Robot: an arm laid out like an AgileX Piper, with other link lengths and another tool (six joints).
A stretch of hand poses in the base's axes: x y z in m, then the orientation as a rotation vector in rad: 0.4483, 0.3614, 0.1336, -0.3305, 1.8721, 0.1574; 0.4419, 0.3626, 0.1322, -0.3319, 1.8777, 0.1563; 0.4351, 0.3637, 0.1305, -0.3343, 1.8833, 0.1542; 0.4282, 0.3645, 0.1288, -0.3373, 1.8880, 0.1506; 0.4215, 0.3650, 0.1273, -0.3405, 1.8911, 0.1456; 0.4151, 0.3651, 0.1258, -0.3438, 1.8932, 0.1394; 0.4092, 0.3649, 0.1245, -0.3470, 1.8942, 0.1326; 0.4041, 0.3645, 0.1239, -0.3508, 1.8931, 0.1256; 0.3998, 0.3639, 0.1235, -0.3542, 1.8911, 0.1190; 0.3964, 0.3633, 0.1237, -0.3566, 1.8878, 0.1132; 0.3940, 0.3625, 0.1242, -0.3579, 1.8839, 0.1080; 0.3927, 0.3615, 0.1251, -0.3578, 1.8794, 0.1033; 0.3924, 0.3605, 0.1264, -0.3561, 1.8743, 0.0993; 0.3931, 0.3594, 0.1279, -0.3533, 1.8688, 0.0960; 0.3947, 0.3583, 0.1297, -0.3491, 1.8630, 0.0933; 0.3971, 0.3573, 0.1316, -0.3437, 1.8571, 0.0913; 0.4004, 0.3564, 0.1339, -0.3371, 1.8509, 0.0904; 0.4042, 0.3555, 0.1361, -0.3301, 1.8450, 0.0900
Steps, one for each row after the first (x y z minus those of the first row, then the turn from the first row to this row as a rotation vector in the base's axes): -0.0064, 0.0012, -0.0014, -0.0023, 0.0054, 0.0000; -0.0132, 0.0023, -0.0031, -0.0057, 0.0106, 0.0001; -0.0201, 0.0031, -0.0048, -0.0103, 0.0147, 0.0000; -0.0268, 0.0036, -0.0063, -0.0158, 0.0171, -0.0005; -0.0332, 0.0037, -0.0078, -0.0219, 0.0182, -0.0014; -0.0391, 0.0035, -0.0091, -0.0283, 0.0183, -0.0027; -0.0442, 0.0031, -0.0097, -0.0348, 0.0162, -0.0034; -0.0485, 0.0025, -0.0101, -0.0407, 0.0134, -0.0042; -0.0519, 0.0019, -0.0099, -0.0454, 0.0094, -0.0052; -0.0543, 0.0011, -0.0094, -0.0491, 0.0048, -0.0066; -0.0556, 0.0001, -0.0085, -0.0516, -0.0003, -0.0086; -0.0559, -0.0009, -0.0072, -0.0528, -0.0060, -0.0114; -0.0552, -0.0020, -0.0057, -0.0529, -0.0120, -0.0145; -0.0536, -0.0031, -0.0039, -0.0518, -0.0182, -0.0183; -0.0512, -0.0041, -0.0020, -0.0496, -0.0245, -0.0226; -0.0479, -0.0050, 0.0003, -0.0460, -0.0309, -0.0272; -0.0441, -0.0059, 0.0025, -0.0419, -0.0370, -0.0318
